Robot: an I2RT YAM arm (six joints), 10 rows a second.
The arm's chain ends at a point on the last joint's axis. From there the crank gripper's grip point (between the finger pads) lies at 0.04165 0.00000 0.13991 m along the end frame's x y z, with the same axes.
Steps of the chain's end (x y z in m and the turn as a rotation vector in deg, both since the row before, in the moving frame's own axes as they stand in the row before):
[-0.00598 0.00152 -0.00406 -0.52 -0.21 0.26]
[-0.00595 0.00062 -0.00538 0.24 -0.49 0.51]
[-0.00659 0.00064 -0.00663 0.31 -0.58 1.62]
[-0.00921 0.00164 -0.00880 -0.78 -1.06 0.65]
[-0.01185 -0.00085 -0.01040 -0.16 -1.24 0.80]
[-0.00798 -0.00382 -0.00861 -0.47 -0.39 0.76]
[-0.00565 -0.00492 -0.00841 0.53 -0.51 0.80]
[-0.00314 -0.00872 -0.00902 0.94 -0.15 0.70]
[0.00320 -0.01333 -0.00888 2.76 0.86 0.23]
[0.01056 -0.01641 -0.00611 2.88 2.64 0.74]
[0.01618 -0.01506 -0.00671 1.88 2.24 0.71]
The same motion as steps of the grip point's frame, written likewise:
[-0.00650 0.00298 -0.00391 -0.52 -0.21 0.26]
[-0.00715 0.00040 -0.00503 0.24 -0.49 0.51]
[-0.00801 0.00104 -0.00621 0.31 -0.58 1.62]
[-0.01182 0.00401 -0.00807 -0.78 -1.06 0.65]
[-0.01489 0.00010 -0.00953 -0.16 -1.24 0.80]
[-0.00894 -0.00213 -0.00834 -0.47 -0.39 0.76]
[-0.00689 -0.00564 -0.00805 0.53 -0.51 0.80]
[-0.00350 -0.01051 -0.00893 0.94 -0.15 0.70]
[0.00531 -0.01988 -0.00968 2.76 0.86 0.23]
[0.01700 -0.02281 -0.00834 2.88 2.64 0.74]
[0.02164 -0.01907 -0.00851 1.88 2.24 0.71]

